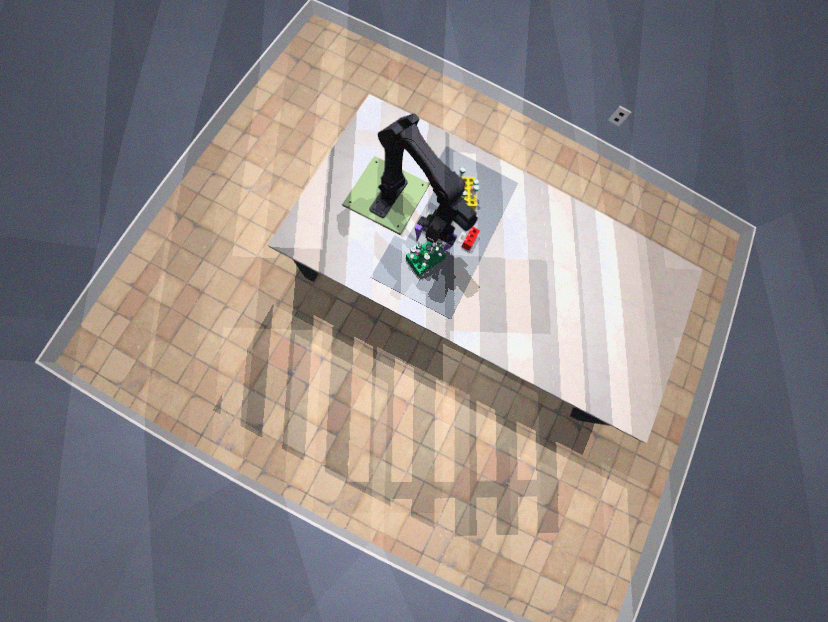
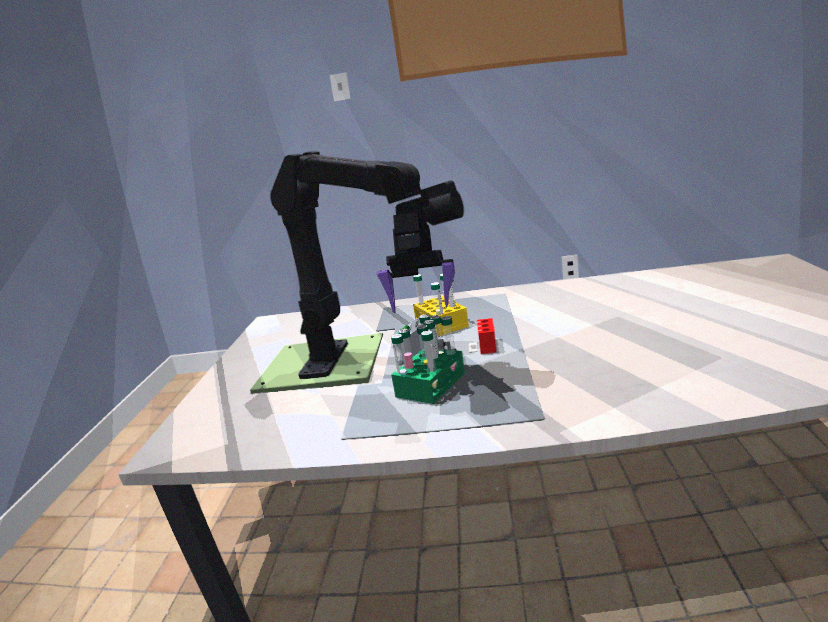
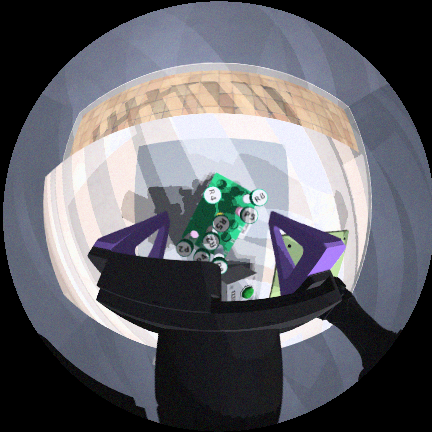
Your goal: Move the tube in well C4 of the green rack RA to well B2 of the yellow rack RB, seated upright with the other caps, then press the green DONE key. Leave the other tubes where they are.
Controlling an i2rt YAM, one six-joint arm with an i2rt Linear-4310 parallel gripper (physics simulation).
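Frame: origin at the arm's base, x right, y ahead, z up, level; metres.
Where they show: gripper, fingertip midpoint: [image 1: 429, 247] [image 2: 420, 309] [image 3: 218, 216]; arm's base at its link origin: [image 1: 388, 195] [image 2: 325, 359].
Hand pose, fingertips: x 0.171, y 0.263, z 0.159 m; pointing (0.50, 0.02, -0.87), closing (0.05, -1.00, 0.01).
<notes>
Things, the pixels of their top centre, and the offset from my fingertips. "spot": a spot on its surface instead. Level surfaces: height alone.
- green rack RA at its top centre: [image 3: 219, 216] [image 2: 427, 362] [image 1: 426, 254] dy -0.003, dx -0.012, dz -0.113 m
- cap marked R4 at its top centre: [image 3: 212, 194] [image 2: 426, 332] dy +0.008, dx +0.021, dz -0.039 m
- cap marked R5 at a spot on its surface: [image 3: 221, 223] spot: dy -0.004, dx -0.012, dz -0.038 m
- green DONE key at a spot on its surface: [image 3: 248, 292] spot: dy -0.064, dx -0.150, dz -0.094 m
- red block with holes, top centre: [image 2: 485, 325] [image 1: 471, 236] dy +0.112, dx -0.174, dz -0.113 m
- small white piece at a spot on its surface: [image 2: 473, 347] spot: dy +0.081, dx -0.170, dz -0.162 m
- grey mat at its surface level: dz -0.164 m
The green rack RA [image 1: 419, 268] [image 2: 413, 386] [image 3: 200, 218] holds several upright tubes with green-rimmed white caps, among them the cap marked R4 [image 3: 212, 195] and the cap marked R5 [image 3: 221, 223]. Well labels are unreadable, so I cannot tell which tube is in C4. The yellow rack RB [image 1: 470, 194] [image 2: 453, 322] stands farther back with several capped tubes; well B2 cannot be made out. My gripper [image 1: 433, 240] [image 2: 420, 309] [image 3: 218, 216] is open and empty, its purple fingers spread wide above and behind the green rack. The green DONE key [image 3: 248, 292] shows beside the black gripper body.
A red block with holes [image 1: 471, 238] [image 2: 486, 336] stands right of the racks, beside a small white piece [image 2: 473, 347]. The racks stand on a grey mat [image 1: 496, 194] [image 2: 381, 425]. The arm's light green base plate [image 1: 358, 199] [image 2: 281, 366] lies to the left.
</notes>
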